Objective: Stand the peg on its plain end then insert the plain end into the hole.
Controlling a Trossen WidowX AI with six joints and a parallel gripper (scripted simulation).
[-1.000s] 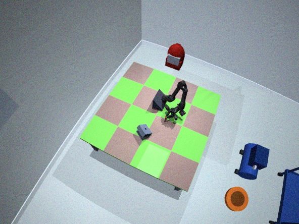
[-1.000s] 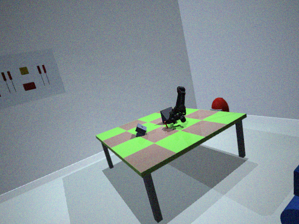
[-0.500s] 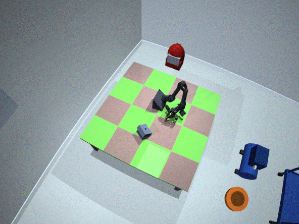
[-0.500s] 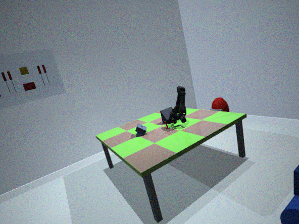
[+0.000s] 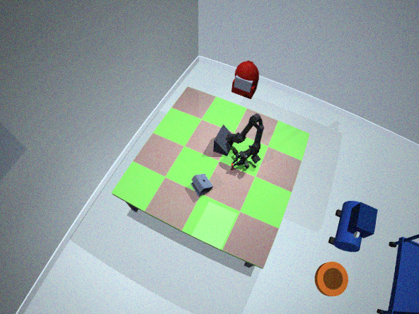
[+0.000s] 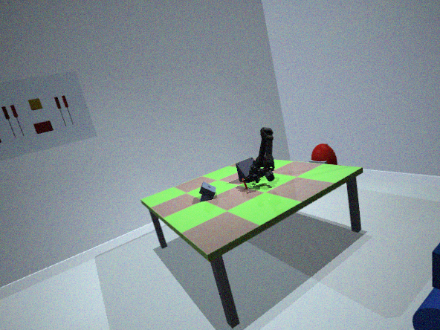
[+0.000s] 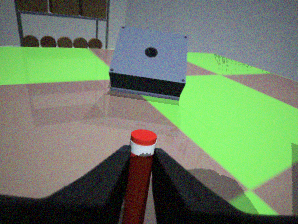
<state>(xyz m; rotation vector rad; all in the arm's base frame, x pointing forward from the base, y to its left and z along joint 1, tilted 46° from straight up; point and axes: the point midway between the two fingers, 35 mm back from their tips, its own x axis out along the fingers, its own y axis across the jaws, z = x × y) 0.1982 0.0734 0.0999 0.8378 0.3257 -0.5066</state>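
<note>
Now: gripper tip 1 cm above the red peg. The rest, counted from my gripper tip: grey sloped panel: 23 cm ahead, 16 cm to the right, 1 cm below.
</note>
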